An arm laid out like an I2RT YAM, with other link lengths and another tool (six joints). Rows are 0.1 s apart.
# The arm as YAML. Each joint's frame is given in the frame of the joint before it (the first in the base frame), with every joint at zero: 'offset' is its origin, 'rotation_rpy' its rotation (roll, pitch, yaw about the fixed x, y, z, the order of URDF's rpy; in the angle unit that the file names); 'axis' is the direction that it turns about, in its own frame. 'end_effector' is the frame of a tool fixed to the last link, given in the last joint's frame.
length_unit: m
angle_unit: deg
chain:
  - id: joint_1
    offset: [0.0, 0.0, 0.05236]
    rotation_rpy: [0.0, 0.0, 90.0]
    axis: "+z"
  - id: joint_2
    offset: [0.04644, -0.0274, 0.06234]
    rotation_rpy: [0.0, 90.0, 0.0]
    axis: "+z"
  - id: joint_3
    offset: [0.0, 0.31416, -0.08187]
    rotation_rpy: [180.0, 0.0, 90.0]
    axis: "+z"
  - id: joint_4
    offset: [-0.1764, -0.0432, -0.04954]
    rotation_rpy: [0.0, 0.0, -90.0]
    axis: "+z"
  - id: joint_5
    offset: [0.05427, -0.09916, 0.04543]
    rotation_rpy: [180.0, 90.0, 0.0]
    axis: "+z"
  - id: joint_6
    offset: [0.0, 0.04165, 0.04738]
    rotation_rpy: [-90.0, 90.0, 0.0]
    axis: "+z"
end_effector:
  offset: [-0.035, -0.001, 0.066]
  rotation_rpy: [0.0, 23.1, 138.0]
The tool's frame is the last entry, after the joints.
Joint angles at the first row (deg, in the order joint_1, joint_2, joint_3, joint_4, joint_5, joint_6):
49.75, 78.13, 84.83, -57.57, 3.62, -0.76
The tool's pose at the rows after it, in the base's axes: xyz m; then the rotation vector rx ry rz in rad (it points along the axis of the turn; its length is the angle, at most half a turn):
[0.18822 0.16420 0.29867 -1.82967 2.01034 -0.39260]
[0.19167 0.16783 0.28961 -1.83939 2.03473 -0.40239]
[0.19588 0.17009 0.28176 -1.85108 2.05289 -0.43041]
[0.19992 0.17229 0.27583 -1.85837 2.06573 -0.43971]
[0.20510 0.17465 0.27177 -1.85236 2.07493 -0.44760]
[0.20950 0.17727 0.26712 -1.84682 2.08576 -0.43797]
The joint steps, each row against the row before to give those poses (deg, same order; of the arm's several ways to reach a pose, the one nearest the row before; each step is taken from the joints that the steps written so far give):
-0.16, 0.42, -2.71, 3.14, -0.12, 0.75
0.04, 1.34, -1.21, 1.11, 0.40, 0.53
0.01, 1.42, -0.71, 0.64, 0.93, -0.04
-0.31, 1.15, -0.57, 0.83, 0.12, -0.07
-0.42, 0.97, -0.46, 1.25, 0.21, -0.06
-0.55, 0.84, -0.75, 1.54, -0.48, 0.17

